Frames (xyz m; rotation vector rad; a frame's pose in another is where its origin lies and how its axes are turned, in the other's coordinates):
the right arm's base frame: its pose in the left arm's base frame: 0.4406 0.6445 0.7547 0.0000 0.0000 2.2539
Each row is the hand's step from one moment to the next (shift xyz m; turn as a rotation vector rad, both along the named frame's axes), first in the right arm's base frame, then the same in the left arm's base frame.
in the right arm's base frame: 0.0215 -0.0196 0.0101 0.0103 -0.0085 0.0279
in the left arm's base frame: 0.0016 0.0290 0.0101 0.0001 0.0134 0.0279
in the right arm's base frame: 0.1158 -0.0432 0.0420 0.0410 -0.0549 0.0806
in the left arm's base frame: -0.0396 0.1171 0.0420 0.0167 0.0665 0.0806
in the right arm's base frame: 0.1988 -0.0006 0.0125 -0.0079 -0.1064 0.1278
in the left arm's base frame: -0.1250 0.1546 0.0125 0.0875 0.0610 0.1278
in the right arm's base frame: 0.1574 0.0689 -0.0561 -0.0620 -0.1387 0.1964
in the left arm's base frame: -0.1528 0.0786 -0.0561 0.1467 0.0395 0.1964
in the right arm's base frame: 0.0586 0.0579 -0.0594 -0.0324 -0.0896 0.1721
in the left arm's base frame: -0.0819 0.0089 -0.0594 0.0899 0.0314 0.1721
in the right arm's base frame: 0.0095 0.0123 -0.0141 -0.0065 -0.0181 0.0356
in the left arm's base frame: -0.0155 -0.0004 -0.0141 0.0181 0.0064 0.0356
